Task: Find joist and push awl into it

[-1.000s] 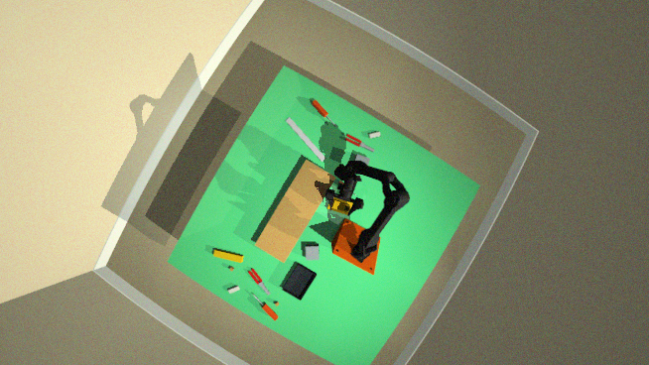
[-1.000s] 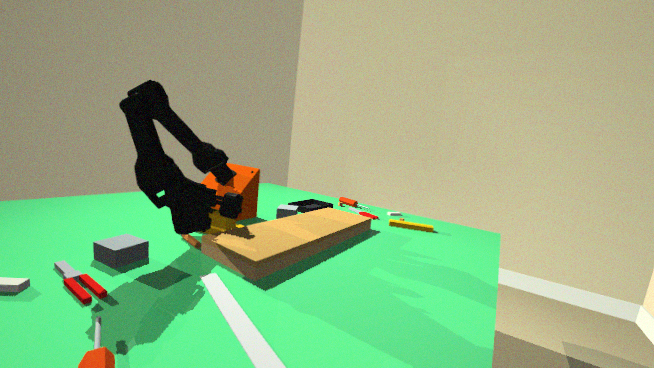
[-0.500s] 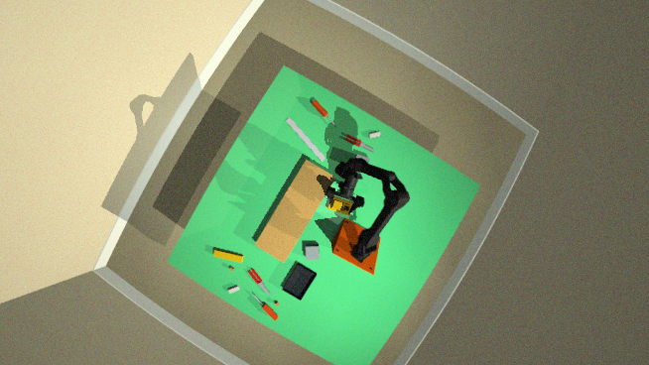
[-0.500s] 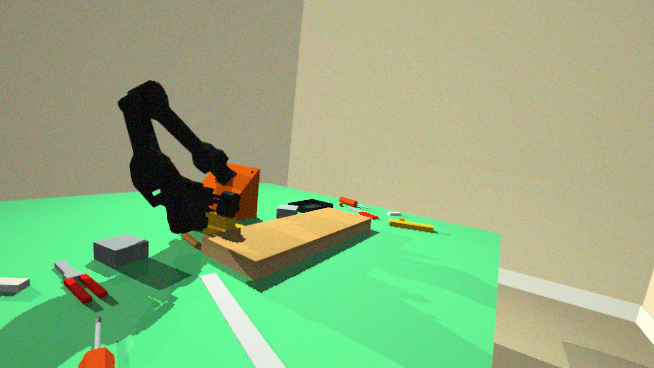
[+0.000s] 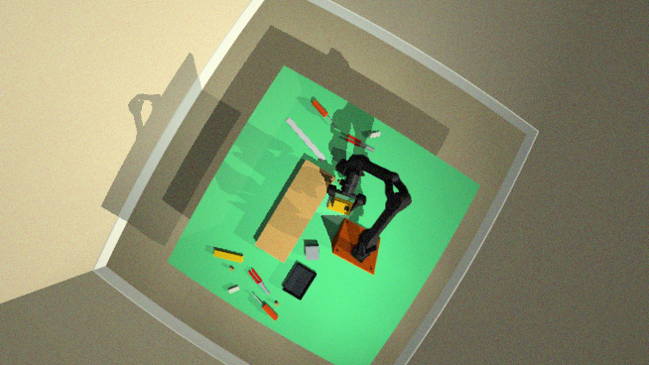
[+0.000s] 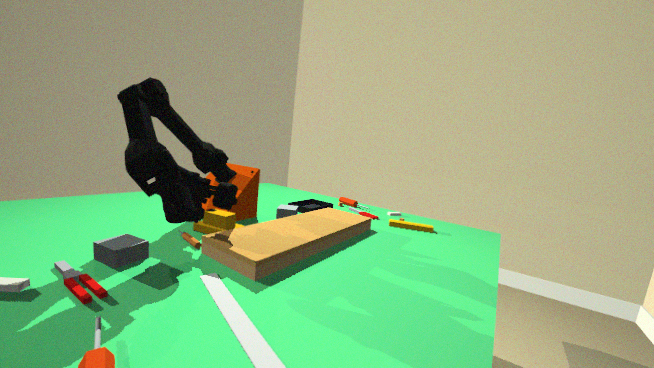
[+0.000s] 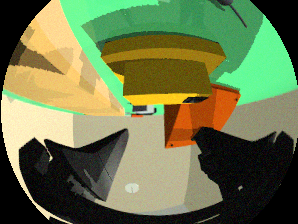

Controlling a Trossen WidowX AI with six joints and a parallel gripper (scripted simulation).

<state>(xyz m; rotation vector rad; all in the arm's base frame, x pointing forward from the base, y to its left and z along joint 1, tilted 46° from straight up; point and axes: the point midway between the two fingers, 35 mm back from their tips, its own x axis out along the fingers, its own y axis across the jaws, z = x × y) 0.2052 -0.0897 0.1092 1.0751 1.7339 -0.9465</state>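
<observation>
Now: the yellow stud finder 50 mm below my gripper tip, 20 mm to the right of it and 10 mm behind it. The rest, counted from my gripper tip: awl 100 mm to the right, 80 mm below, 10 mm ahead; white ruler 370 mm ahead, 170 mm to the right, 90 mm below; dark tray 450 mm to the left, 80 mm below, 80 mm behind.
</observation>
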